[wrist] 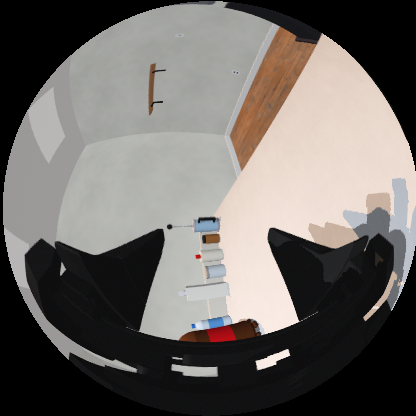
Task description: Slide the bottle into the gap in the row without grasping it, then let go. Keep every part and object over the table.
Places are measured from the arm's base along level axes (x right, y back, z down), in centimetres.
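Pixels of known places: gripper, between the fingertips: (217,234).
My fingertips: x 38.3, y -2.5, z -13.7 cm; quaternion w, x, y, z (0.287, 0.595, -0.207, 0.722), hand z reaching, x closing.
Ahead of a thing's pixels: the offset from my fingertips to its top centre. Level surfaces: height alone.
A brown bottle with a red label @(dx -28.2, dy -38.3, dz -10.2 cm) (221,334) shows at the bottom of the wrist view, nearest me, partly cut off by the gripper's dark body. Beside it is a smaller bottle with a blue label and blue cap @(dx -31.2, dy -68.8, dz -1.8 cm) (215,322). Farther along the row is a tall whitish bottle @(dx -9.8, dy -66.1, dz -5.7 cm) (207,291), with a gap between it and the blue-labelled bottle. My gripper (217,234) is open, its fingers wide apart at left and right of the view. The row shows beyond and between them, and no object is held. Which bottle the task means cannot be told.
Beyond stand a pale blue cup @(dx +0.7, dy -64.8, dz +9.8 cm) (216,271), a white bottle with a red cap @(dx +9.9, dy -64.1, dz +5.8 cm) (212,255), a brown jar @(dx +19.3, dy -63.8, dz +10.8 cm) (212,238) and a blue press with a black handle @(dx +26.9, dy -59.9, dz -8.6 cm) (206,226). The pale table @(dz +19.8 cm) (325,150) extends right, with shadows on it.
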